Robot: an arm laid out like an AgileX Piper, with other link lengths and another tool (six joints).
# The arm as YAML. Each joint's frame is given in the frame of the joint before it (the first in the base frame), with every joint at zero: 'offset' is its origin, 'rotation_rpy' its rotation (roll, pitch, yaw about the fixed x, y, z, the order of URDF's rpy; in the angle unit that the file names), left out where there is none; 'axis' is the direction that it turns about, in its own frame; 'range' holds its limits. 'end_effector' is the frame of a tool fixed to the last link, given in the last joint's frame.
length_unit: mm
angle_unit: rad
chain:
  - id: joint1
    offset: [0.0, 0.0, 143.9]
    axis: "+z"
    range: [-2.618, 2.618]
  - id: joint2
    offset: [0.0, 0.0, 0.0]
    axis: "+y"
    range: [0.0, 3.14]
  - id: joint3
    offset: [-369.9, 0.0, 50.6]
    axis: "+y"
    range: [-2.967, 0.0]
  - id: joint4
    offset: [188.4, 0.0, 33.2]
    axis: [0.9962, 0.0, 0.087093]
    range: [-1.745, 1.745]
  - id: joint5
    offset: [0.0, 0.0, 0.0]
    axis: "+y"
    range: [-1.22, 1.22]
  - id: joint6
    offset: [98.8, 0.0, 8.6]
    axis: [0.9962, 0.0, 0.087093]
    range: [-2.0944, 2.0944]
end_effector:
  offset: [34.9, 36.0, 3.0]
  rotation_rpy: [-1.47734, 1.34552, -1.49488]
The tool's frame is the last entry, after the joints.
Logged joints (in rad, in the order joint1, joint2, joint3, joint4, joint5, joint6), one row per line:
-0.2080, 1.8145, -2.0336, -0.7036, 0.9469, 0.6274
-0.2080, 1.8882, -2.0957, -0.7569, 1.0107, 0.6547
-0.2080, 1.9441, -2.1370, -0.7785, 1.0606, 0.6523
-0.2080, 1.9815, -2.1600, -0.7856, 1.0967, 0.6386
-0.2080, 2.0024, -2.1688, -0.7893, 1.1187, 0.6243
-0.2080, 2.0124, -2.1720, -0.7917, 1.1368, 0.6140
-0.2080, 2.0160, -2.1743, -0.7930, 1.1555, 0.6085
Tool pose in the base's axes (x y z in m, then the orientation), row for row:
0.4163, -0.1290, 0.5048, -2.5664, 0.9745, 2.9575
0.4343, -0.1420, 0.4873, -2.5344, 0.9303, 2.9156
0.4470, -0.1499, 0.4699, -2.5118, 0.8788, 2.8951
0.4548, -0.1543, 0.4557, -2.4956, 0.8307, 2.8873
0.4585, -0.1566, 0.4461, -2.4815, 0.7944, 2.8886
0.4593, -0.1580, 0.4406, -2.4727, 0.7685, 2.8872
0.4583, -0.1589, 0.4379, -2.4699, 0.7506, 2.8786
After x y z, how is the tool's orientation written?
As angles about the fixed x, y, z axes (roll, pitch, yaw), in radians.
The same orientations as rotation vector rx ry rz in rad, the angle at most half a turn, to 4 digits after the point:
0.5257, 2.0804, -0.7277
0.5817, 2.1103, -0.7955
0.6078, 2.1526, -0.8425
0.6162, 2.1950, -0.8749
0.6145, 2.2272, -0.8982
0.6150, 2.2502, -0.9147
0.6227, 2.2663, -0.9260

